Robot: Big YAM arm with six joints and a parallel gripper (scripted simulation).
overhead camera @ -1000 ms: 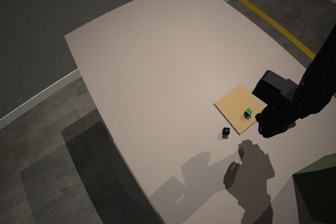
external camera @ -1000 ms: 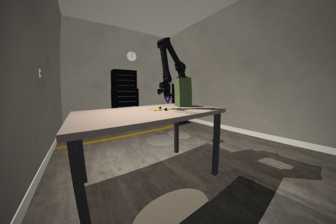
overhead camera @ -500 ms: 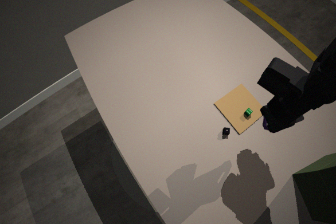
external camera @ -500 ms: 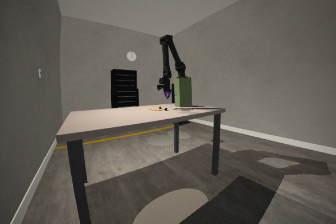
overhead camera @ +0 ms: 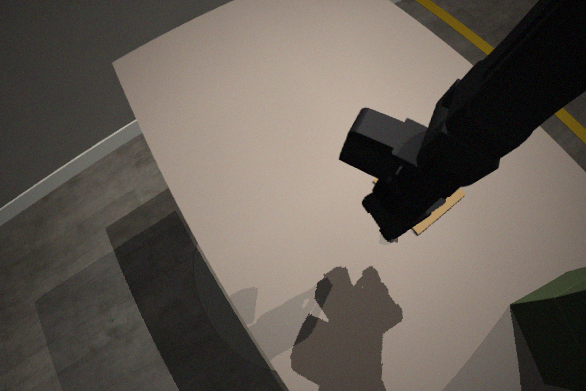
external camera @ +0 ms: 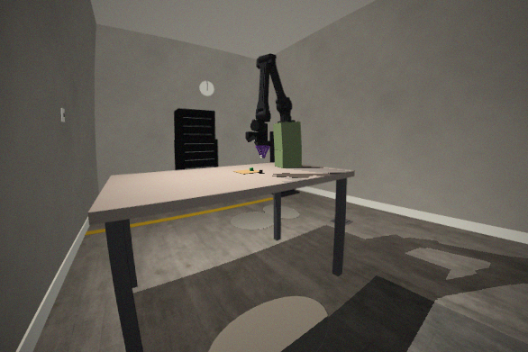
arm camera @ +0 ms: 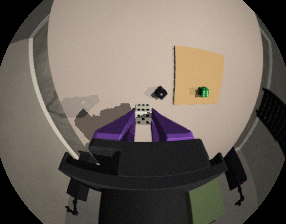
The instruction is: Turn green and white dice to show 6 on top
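The black die is 10 mm behind my hand, 40 mm to the right of it and 100 mm below it. The rest, counted from my hand: tan mat (20 mm ahead, 140 mm to the right, 110 mm below); green die (10 mm behind, 140 mm to the right, 90 mm below); white die (right at my hand).
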